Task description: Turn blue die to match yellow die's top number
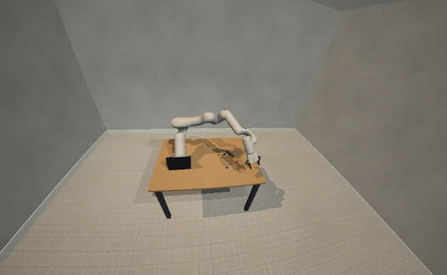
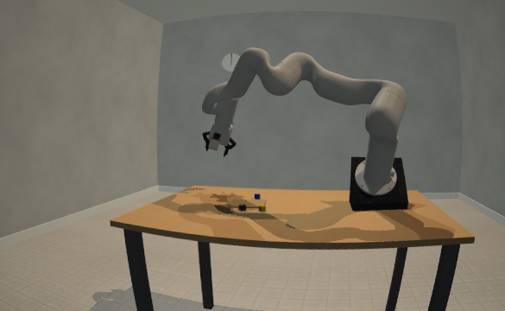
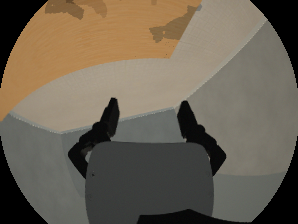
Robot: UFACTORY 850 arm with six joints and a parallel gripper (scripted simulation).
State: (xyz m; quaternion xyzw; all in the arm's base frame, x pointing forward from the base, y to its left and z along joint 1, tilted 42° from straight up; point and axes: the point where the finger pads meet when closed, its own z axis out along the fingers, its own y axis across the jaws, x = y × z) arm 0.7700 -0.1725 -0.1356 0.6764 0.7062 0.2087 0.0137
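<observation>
Now: the blue die 25 cm behind my hand, 18 cm below it and 15 cm to the left of it. The rest, counted from my hand: yellow die (37 cm to the left, 32 cm behind, 18 cm below); black die (37 cm to the left, 25 cm behind, 18 cm below); tan mat (27 cm to the left, 24 cm behind, 19 cm below).
</observation>
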